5 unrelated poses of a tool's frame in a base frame.
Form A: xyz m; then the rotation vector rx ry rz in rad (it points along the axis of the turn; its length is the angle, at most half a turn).
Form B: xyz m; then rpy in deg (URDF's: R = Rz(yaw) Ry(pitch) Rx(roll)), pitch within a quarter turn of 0, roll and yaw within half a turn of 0. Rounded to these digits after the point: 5 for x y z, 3 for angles.
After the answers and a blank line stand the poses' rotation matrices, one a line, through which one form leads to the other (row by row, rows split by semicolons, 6 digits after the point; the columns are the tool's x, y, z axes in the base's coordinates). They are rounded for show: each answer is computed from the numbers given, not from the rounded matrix.
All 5 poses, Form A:
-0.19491 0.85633 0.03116 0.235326 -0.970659 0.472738
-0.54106 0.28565 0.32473 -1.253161 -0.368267 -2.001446
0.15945 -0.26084 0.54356 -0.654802 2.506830 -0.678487
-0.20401 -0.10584 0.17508 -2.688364 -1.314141 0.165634
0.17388 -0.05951 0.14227 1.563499 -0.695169 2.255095
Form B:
-0.19491 0.85633 0.03116 -1.744 -56.619 30.492
-0.54106 0.28565 0.32473 -15.583 -59.898 -120.527
0.15945 -0.26084 0.54356 -144.153 17.514 -145.017
-0.20401 -0.10584 0.17508 -169.769 2.031 52.283
0.17388 -0.05951 0.14227 -36.600 -69.072 -176.609

0.474113 -0.485291 -0.734650; 0.279186 0.874193 -0.397294; 0.835028 -0.016742 0.549952
-0.254760 0.711671 0.654692; -0.432022 -0.689472 0.581365; 0.865132 -0.134733 0.483108
-0.781343 -0.320331 0.535622; -0.546751 0.765171 -0.339964; -0.300942 -0.558481 -0.773003
0.611379 0.774612 -0.161840; 0.790545 -0.607013 0.081083; -0.035432 -0.177514 -0.983480
-0.356577 -0.508423 0.783811; -0.021128 -0.834356 -0.550821; 0.934027 -0.212971 0.286770

